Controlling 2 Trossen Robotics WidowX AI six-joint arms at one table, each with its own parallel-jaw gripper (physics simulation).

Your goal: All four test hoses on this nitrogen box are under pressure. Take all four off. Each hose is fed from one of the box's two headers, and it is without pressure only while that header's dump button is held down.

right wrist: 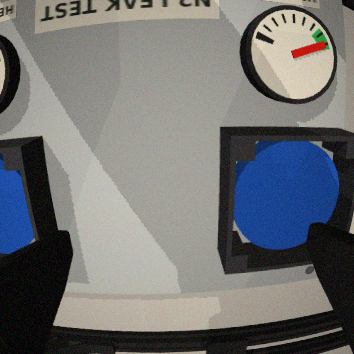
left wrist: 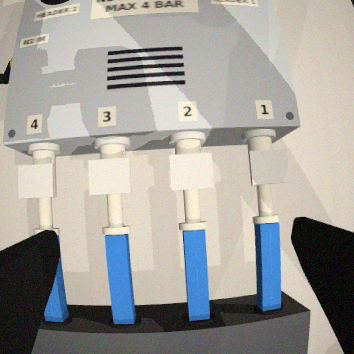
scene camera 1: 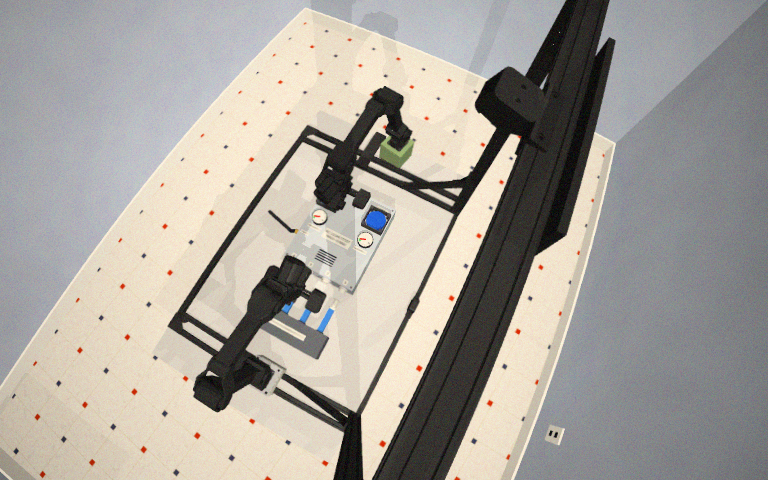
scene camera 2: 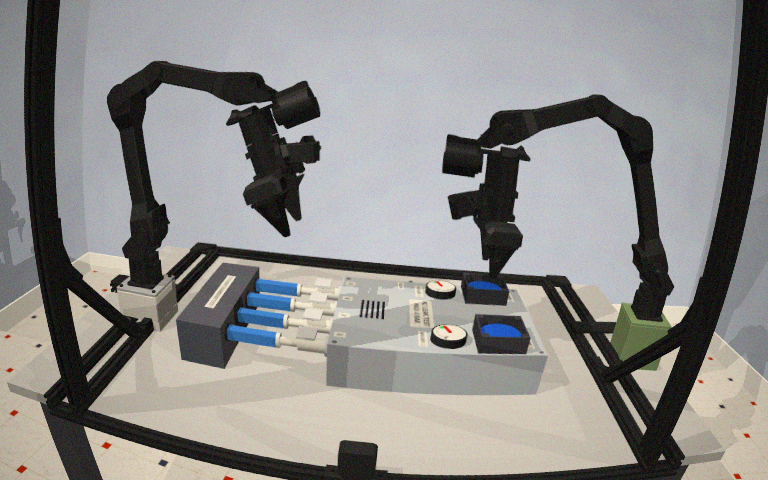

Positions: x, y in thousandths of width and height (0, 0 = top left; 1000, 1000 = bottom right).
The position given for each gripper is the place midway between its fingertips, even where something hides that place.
left gripper: left wrist 499, 674; scene camera 1 395, 593; scene camera 2 382, 476; not seen in the right wrist view (out of frame)
right gripper: right wrist 544, 682; scene camera 1 447, 418; scene camera 2 636, 561; not seen in the left wrist view (out of frame)
